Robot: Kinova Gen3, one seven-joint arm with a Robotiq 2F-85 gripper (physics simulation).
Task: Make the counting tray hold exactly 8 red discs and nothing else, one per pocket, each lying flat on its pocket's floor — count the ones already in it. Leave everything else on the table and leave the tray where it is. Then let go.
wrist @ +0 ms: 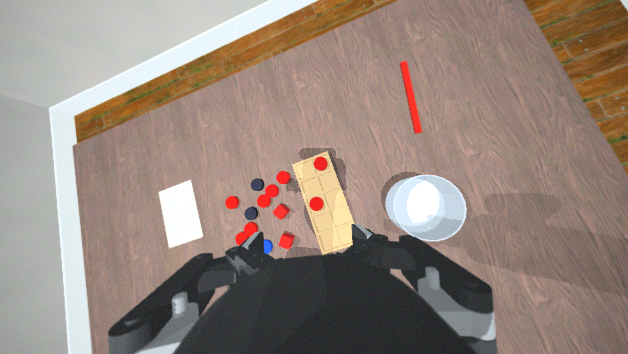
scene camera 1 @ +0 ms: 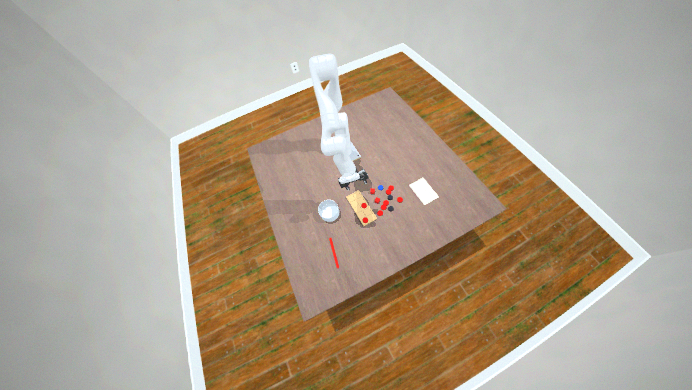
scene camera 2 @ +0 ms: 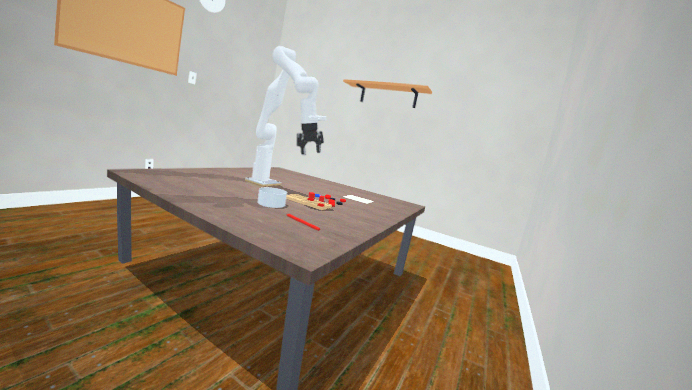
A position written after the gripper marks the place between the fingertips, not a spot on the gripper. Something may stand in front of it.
Note:
The gripper point(wrist: 308, 237) is open, holding nothing. Also in view: a tan counting tray point(wrist: 332, 224). A white card point(wrist: 182, 223) and a white bowl point(wrist: 429, 207) rest on the table.

